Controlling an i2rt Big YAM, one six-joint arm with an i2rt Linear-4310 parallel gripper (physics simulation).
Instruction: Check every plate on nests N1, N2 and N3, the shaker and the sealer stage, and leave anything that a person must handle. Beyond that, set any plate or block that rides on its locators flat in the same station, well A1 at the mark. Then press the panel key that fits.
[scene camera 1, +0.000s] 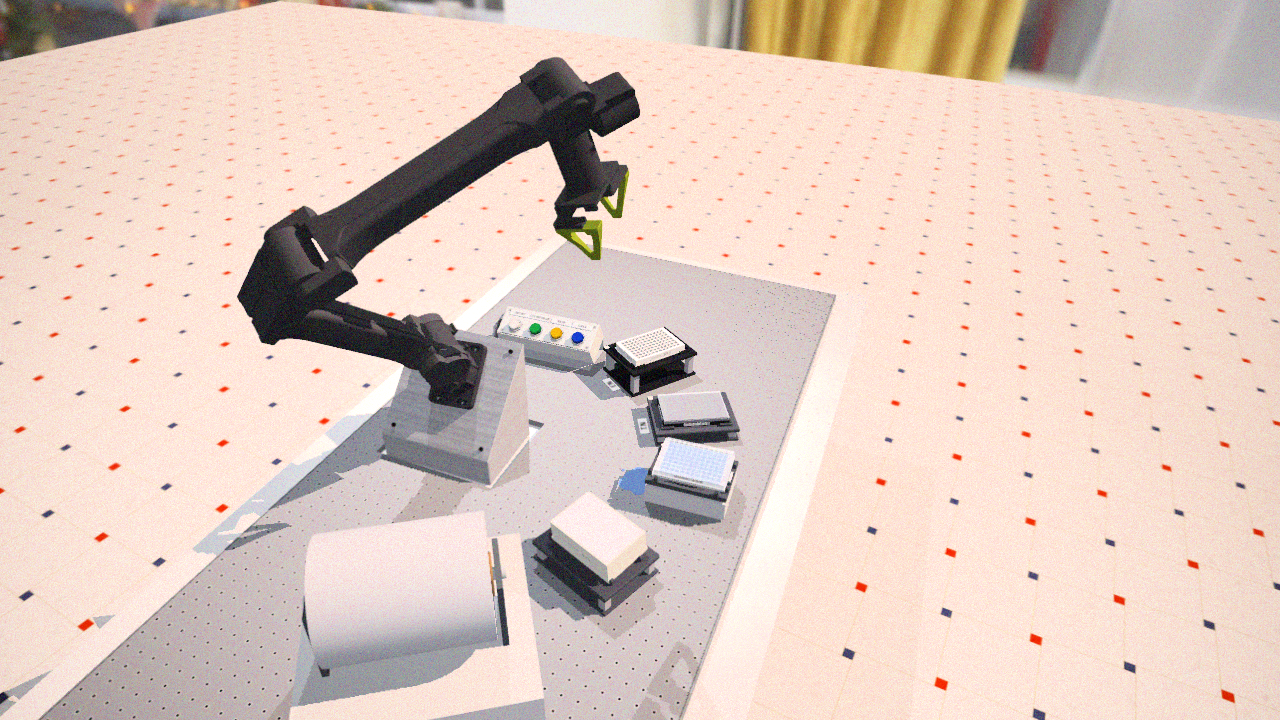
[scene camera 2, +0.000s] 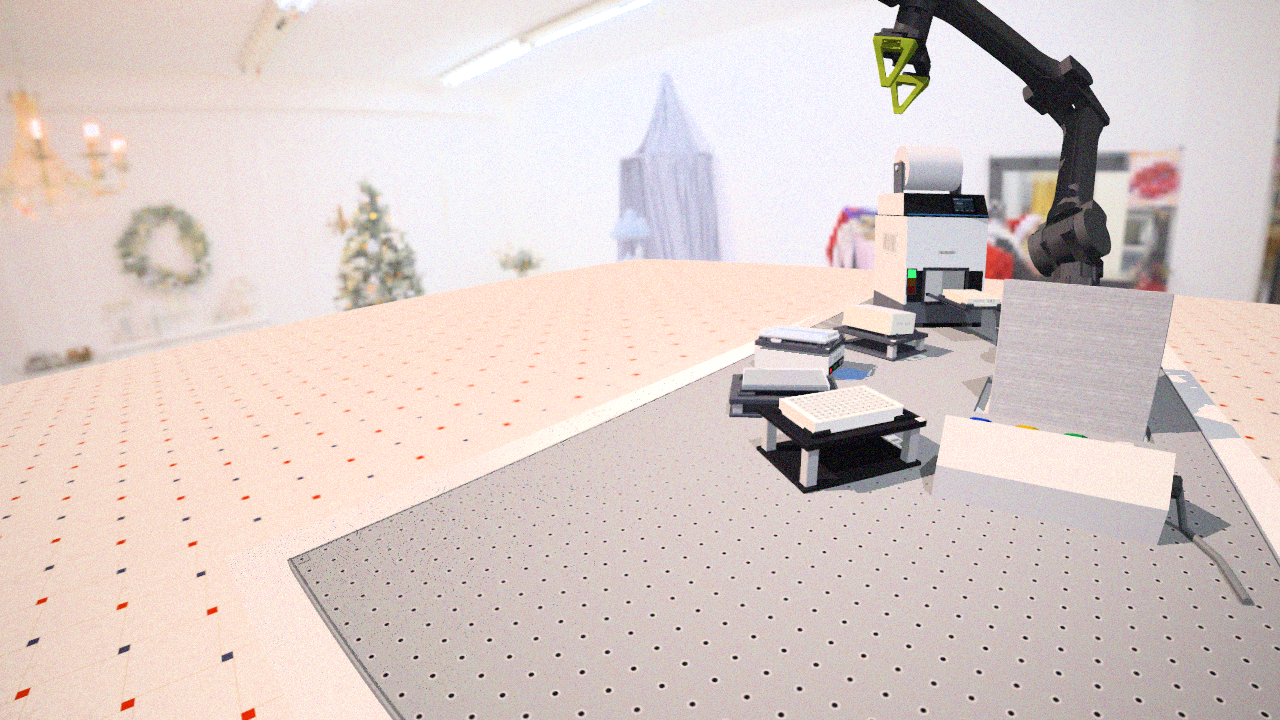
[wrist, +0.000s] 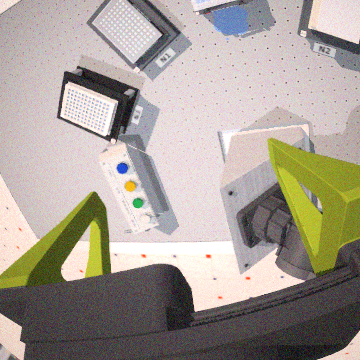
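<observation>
My gripper (scene camera 1: 607, 237) (scene camera 2: 896, 99) (wrist: 181, 174) is open and empty, high above the bench. A white plate (scene camera 1: 650, 346) (scene camera 2: 841, 408) (wrist: 89, 108) is on tall black nest N3 (scene camera 2: 819, 441). A pale plate (scene camera 1: 693, 407) (scene camera 2: 785, 378) (wrist: 129, 31) is on low nest N1 (scene camera 1: 698, 433). A bluish-topped plate (scene camera 1: 696, 463) (scene camera 2: 799, 334) is on the shaker (scene camera 1: 684, 501) (scene camera 2: 796, 360). A thick cream plate or block (scene camera 1: 597, 537) (scene camera 2: 878, 319) (wrist: 340, 17) is on N2 (scene camera 1: 595, 586). A plate (scene camera 2: 971, 296) is at the sealer stage. Exact seating and the A1 corners cannot be told.
The panel (scene camera 1: 554, 351) (scene camera 2: 1056, 465) (wrist: 122, 197) has white, green, yellow and blue keys beside N3. A blue patch (scene camera 1: 633, 480) (wrist: 231, 20) lies by the shaker. The sealer (scene camera 2: 930, 237) carries a large white roll (scene camera 1: 402, 591). The arm's metal base (scene camera 1: 456, 429) stands behind the stations.
</observation>
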